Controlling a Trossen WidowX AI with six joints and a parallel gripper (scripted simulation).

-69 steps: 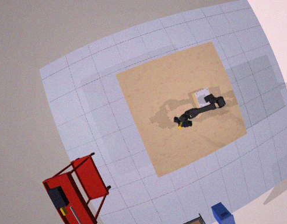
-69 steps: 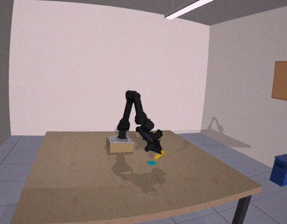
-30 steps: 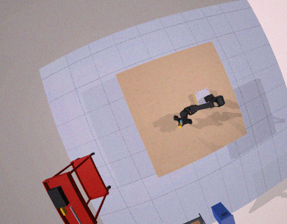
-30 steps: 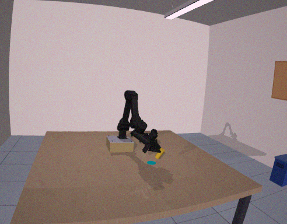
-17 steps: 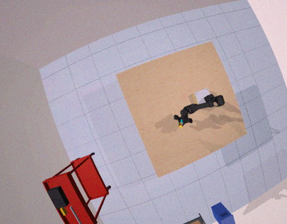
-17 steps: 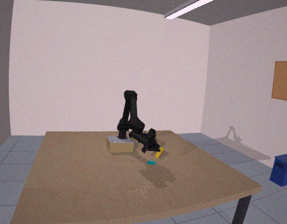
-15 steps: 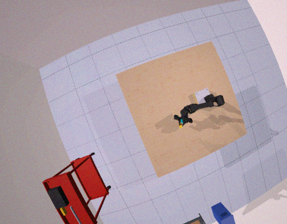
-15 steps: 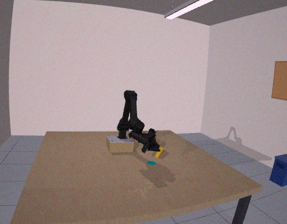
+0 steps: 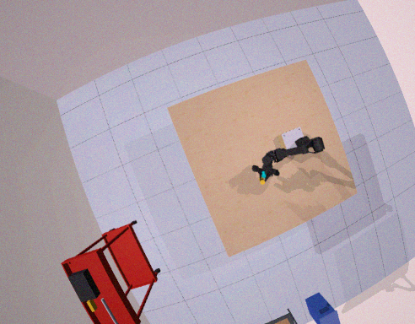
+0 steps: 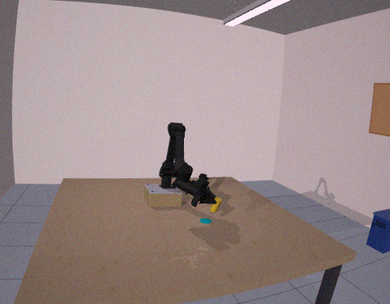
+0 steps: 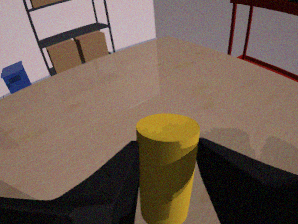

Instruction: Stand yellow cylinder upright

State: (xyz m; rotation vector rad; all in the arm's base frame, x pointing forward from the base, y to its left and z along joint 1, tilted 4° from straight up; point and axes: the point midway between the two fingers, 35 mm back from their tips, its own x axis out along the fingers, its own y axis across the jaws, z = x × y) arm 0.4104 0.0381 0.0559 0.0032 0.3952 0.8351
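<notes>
Right now my gripper tip is 13 cm above the cyan circle and 8 cm past it. Round my gripper tip: yellow tall cylinder (2 cm below).
</notes>
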